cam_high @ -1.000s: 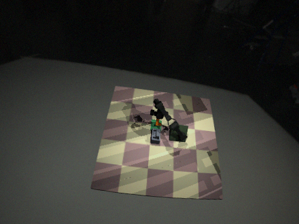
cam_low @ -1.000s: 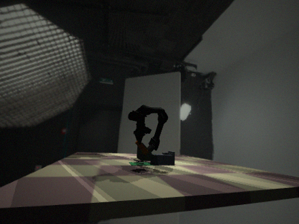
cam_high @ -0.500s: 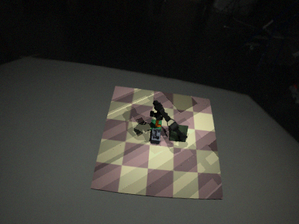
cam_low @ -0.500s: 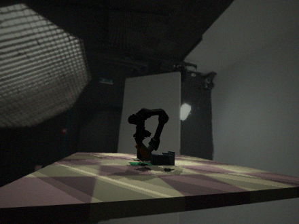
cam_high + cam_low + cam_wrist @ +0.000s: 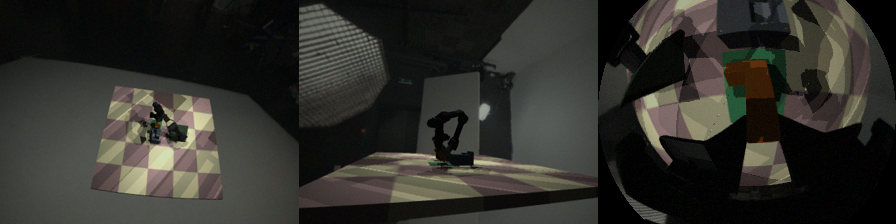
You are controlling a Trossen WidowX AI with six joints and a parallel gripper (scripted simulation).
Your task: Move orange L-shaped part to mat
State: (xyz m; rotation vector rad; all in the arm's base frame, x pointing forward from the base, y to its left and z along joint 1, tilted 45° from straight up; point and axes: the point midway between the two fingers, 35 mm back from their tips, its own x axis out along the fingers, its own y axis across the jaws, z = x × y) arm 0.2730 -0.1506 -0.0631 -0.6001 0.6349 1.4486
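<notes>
Right now my gripper tip is 30 mm to the right of the orange L-shaped part, 30 mm above it and 10 mm past it. From my gripper tip the other things lie so: green mat 100 mm below, 20 mm to the left.
</notes>
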